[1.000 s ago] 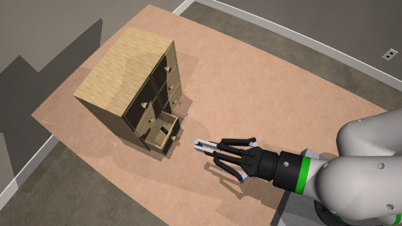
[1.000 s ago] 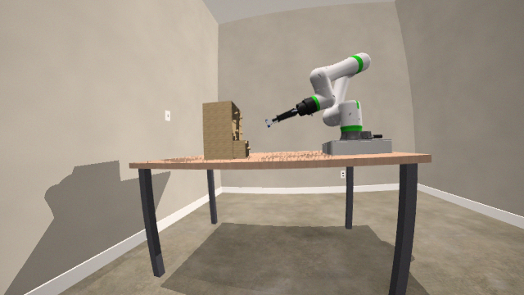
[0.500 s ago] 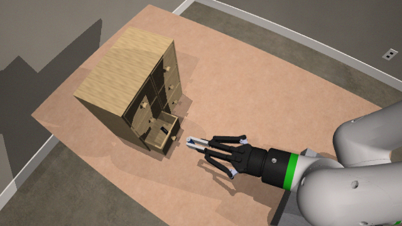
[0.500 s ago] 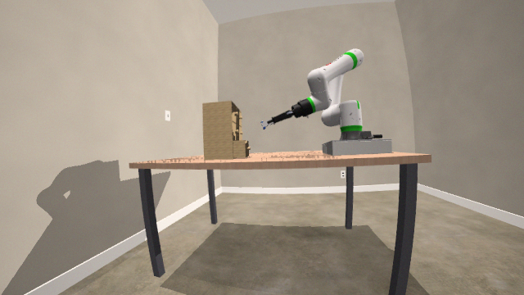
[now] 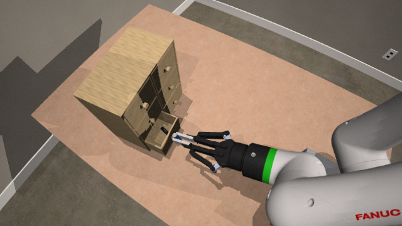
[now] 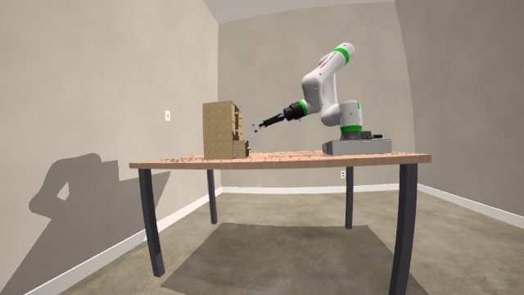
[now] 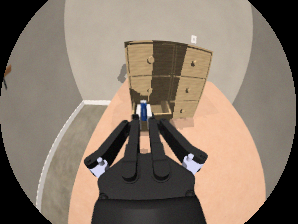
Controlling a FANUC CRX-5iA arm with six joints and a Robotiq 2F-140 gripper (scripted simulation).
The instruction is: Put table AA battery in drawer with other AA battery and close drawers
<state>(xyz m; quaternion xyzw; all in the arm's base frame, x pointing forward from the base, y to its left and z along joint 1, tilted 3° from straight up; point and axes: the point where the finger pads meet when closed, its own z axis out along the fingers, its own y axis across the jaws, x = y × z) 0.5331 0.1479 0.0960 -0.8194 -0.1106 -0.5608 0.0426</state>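
Right now my hand is 13 cm short of the dark battery, 2 cm to the left of it and 16 cm above it. From my hand the other things lie so: orange-brown thing: 23 cm ahead, 10 cm to the right, 16 cm below; then blue AA battery: 2 cm ahead, 1 cm to the left, 1 cm below.
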